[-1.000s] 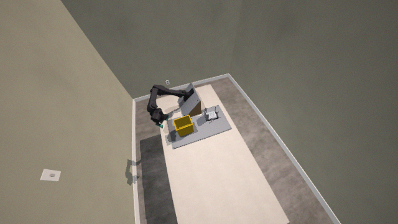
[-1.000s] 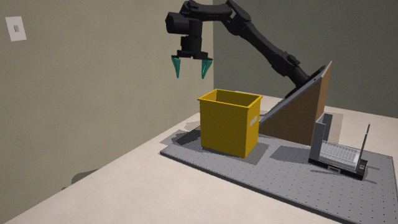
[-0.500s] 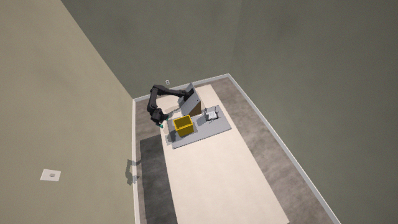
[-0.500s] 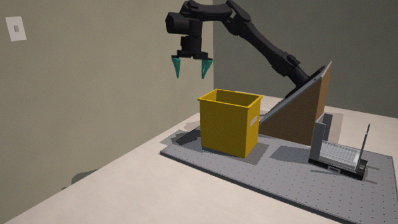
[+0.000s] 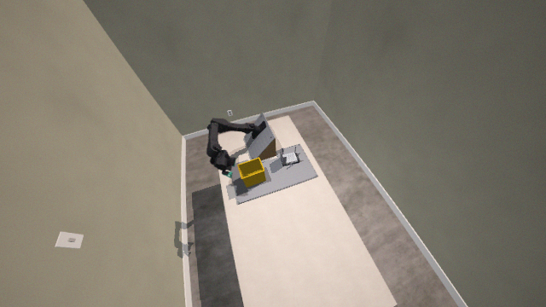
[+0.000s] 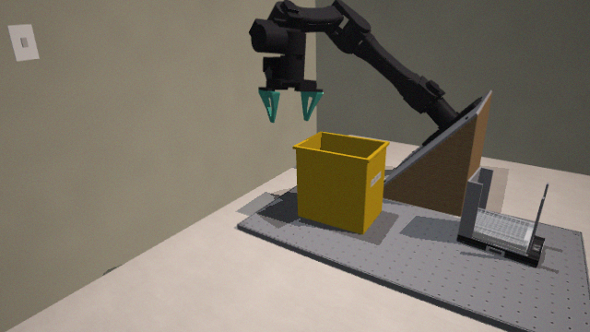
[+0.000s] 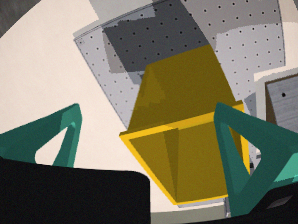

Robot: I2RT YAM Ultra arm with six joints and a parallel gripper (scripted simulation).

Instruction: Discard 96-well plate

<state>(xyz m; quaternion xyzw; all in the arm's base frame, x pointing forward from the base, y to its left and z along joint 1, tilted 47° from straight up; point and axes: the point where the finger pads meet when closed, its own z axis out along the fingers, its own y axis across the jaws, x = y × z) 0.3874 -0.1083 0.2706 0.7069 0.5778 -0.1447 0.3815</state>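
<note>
Right now the tall grey post is 7 cm behind my hand, 42 cm to the left of it and 14 cm below it. Round my hand: yellow plastics bin W1: 2 cm behind, 14 cm to the left, 14 cm below; thin post: 7 cm behind, 54 cm to the left, 14 cm below.
</note>
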